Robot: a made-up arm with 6 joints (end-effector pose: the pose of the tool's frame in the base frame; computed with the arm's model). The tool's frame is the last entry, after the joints. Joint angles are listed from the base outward.
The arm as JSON. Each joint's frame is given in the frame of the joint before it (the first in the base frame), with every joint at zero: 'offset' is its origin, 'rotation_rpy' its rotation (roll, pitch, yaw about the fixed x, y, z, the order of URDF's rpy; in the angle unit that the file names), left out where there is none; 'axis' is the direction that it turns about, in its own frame. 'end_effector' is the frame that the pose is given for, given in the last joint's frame.
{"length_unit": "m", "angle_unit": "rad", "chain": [
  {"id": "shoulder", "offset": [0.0, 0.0, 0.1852], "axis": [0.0, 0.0, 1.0]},
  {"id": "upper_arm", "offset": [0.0, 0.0, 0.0], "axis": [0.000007, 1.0, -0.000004]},
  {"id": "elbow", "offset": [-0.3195, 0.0, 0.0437], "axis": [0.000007, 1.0, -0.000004]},
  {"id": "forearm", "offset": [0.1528, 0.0, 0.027], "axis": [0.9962, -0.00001, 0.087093]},
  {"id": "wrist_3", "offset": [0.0, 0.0, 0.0], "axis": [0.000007, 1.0, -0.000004]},
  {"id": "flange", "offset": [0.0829, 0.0, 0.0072], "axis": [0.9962, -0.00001, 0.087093]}
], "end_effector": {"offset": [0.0, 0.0, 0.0], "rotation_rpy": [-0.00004, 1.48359, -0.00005]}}
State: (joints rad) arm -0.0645 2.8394 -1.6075 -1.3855 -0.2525 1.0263
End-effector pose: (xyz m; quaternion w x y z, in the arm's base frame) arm 0.4315 -0.0074 0.0316 0.2527 -0.1675 0.9504 0.0694
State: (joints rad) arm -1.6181 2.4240 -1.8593 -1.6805 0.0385 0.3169
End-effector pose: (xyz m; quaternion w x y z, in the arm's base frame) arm -0.0263 -0.4863 0.2655 0.0254 0.1181 0.8449 -0.5212
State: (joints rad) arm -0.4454 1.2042 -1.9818 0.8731 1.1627 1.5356
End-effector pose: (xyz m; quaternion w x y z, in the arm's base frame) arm 0.0929 0.0205 0.6188 0.2470 0.5570 0.4796 0.6314
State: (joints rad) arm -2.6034 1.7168 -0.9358 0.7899 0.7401 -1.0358
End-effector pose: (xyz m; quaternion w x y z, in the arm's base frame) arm -0.1849 -0.1568 0.3369 0.2542 0.8383 0.4646 -0.1297
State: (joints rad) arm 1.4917 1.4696 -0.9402 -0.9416 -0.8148 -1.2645
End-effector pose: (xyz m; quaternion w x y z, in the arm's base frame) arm -0.0311 0.2267 0.4614 0.7393 -0.5790 -0.3435 0.0130
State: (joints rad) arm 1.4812 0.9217 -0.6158 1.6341 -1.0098 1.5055
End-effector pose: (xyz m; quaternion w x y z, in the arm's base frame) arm 0.0734 0.0314 0.4319 0.0748 -0.7216 -0.2513 -0.6407
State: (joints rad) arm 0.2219 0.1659 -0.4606 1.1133 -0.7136 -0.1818
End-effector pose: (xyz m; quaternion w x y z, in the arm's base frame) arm -0.1064 -0.0741 0.3970 0.8189 0.3813 0.2821 0.3233
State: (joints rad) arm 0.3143 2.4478 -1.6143 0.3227 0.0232 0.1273
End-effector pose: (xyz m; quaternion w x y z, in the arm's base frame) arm 0.4336 0.1416 0.2031 0.3611 0.0609 0.9185 0.1488
